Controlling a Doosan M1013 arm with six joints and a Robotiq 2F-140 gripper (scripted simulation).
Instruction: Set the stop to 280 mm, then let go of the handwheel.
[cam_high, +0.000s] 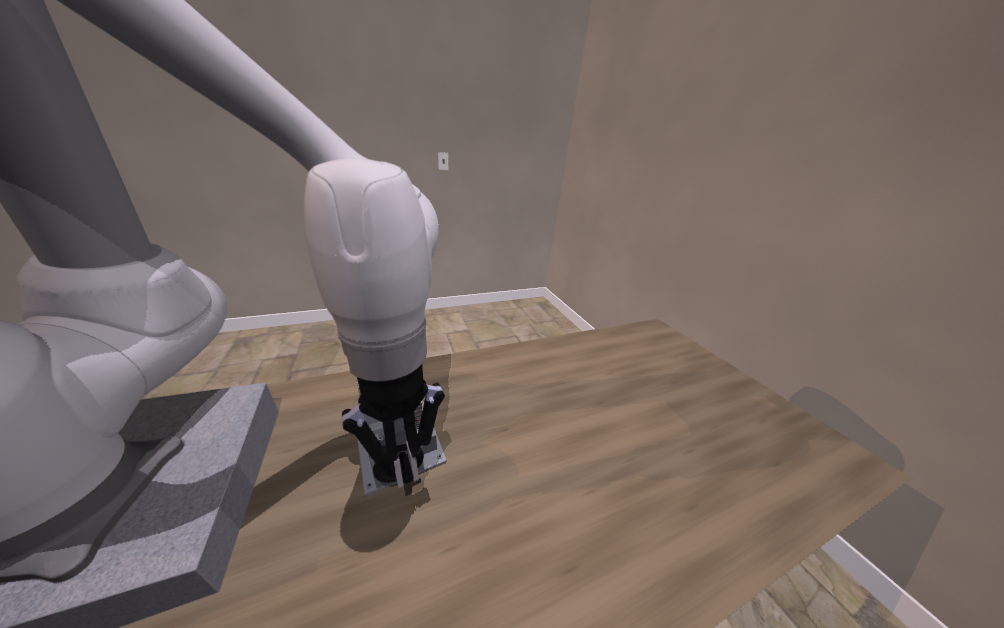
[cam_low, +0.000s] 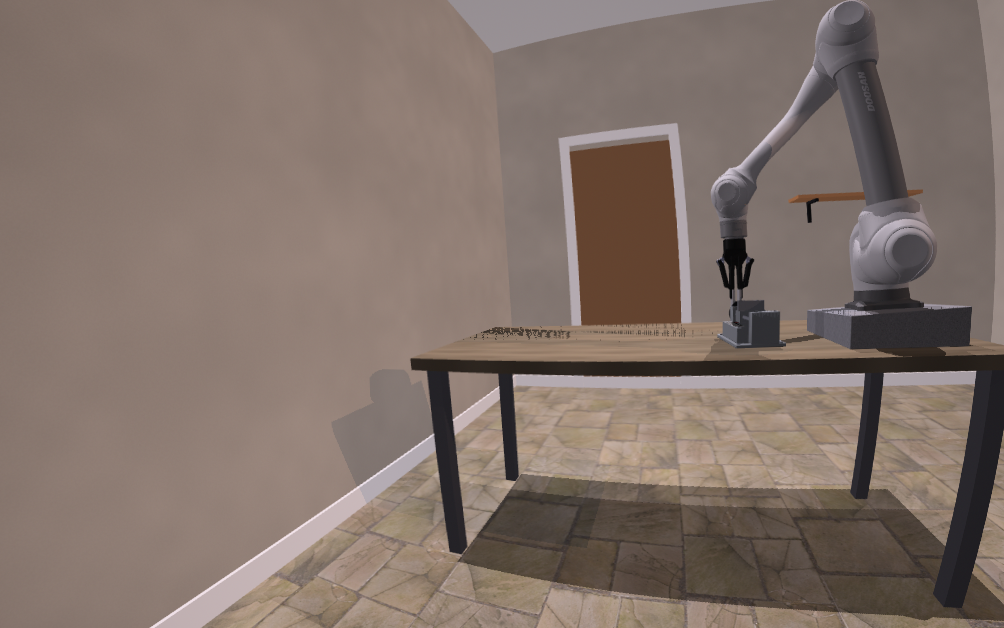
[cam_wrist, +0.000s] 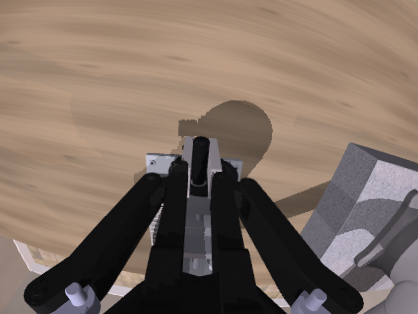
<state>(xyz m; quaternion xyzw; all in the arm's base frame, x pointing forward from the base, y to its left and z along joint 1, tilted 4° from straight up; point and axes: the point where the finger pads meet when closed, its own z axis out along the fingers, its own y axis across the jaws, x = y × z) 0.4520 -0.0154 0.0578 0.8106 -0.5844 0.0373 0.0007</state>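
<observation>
My gripper is now 10 mm past the handwheel, 20 mm to the right of it and 20 mm above it.
</observation>
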